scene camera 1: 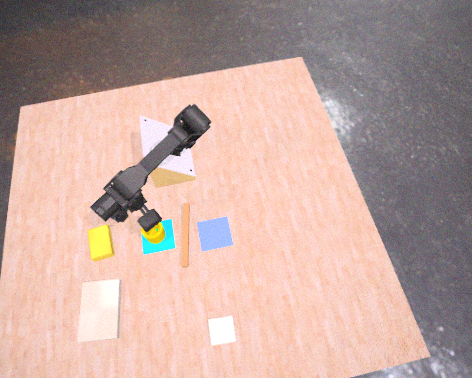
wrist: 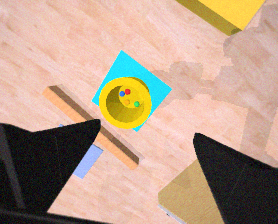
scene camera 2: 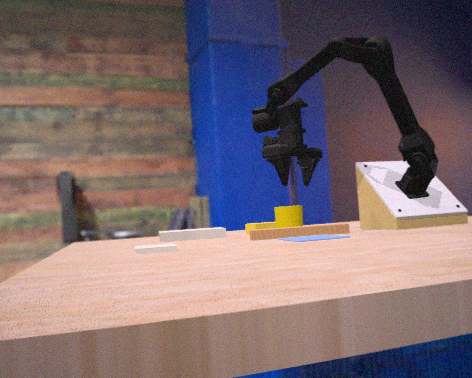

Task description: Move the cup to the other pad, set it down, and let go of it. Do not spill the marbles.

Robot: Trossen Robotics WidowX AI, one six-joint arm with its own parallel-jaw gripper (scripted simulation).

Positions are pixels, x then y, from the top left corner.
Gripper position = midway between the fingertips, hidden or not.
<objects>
My gripper shows in scene camera 1 (144, 214), in the wrist view (146, 130) and in scene camera 2 (296, 186). A cream slab shows in scene camera 1 and in scene camera 2; in the wrist view it is out of frame. One and the same spot on the cream slab: (scene camera 2: 206, 233) is (scene camera 1: 119, 296).
</objects>
